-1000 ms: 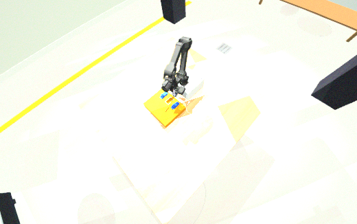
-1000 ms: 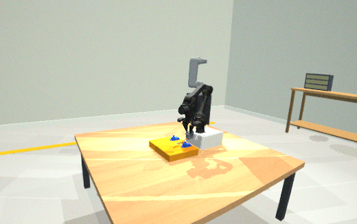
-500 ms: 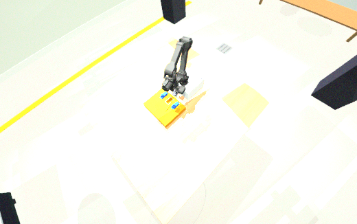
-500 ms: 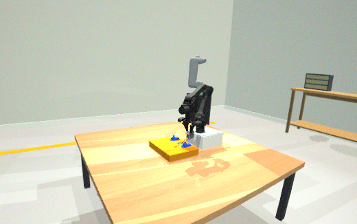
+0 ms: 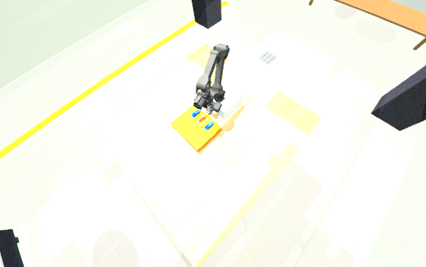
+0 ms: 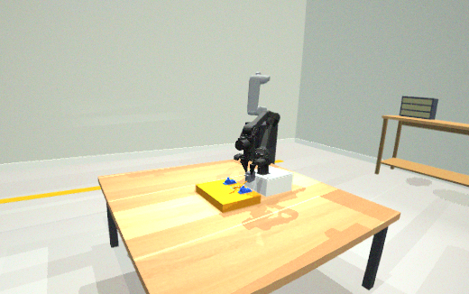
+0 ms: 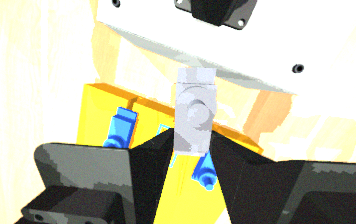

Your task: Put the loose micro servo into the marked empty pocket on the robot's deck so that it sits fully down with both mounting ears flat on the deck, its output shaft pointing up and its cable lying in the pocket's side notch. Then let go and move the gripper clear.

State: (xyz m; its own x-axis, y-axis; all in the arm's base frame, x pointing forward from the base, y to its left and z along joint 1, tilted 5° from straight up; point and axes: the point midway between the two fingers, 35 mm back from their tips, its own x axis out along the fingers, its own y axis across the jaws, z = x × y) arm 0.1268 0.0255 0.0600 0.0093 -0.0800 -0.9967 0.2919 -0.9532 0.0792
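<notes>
The deck lies 180 mm ahead of my gripper tip, 10 mm to the right of it and 100 mm below it.
</notes>
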